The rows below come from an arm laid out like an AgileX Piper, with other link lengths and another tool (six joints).
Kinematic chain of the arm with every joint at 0, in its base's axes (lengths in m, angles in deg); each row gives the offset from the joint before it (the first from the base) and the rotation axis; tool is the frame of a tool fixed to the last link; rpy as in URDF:
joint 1: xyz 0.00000 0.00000 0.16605 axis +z
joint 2: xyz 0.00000 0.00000 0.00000 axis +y
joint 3: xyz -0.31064 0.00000 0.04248 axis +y
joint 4: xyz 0.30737 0.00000 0.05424 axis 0.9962 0 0.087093
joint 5: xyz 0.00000 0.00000 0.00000 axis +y
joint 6: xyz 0.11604 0.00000 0.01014 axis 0.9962 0 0.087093
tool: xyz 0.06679 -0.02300 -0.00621 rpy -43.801 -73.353 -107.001
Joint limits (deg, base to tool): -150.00..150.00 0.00..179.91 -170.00..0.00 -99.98..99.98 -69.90..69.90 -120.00..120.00
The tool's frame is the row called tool.
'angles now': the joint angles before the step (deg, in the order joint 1, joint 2, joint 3, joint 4, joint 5, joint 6). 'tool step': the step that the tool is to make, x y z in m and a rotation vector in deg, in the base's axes. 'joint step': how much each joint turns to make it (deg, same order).
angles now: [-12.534, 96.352, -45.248, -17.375, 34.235, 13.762]
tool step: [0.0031, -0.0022, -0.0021, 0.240, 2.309, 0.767]
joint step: [-0.162, 1.724, -1.928, 0.784, 2.269, -2.011]
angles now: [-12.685, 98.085, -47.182, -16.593, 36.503, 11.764]
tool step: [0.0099, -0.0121, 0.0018, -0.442, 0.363, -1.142]
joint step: [-1.326, 1.992, -3.085, -0.280, 1.355, -0.266]
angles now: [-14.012, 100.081, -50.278, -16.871, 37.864, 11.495]
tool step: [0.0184, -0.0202, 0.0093, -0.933, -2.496, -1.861]
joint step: [-2.216, 1.561, -4.118, -0.356, -0.116, -0.087]
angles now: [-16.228, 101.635, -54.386, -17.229, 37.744, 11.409]
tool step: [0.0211, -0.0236, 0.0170, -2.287, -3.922, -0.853]
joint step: [-2.030, 0.768, -4.161, -1.675, -1.052, 0.169]
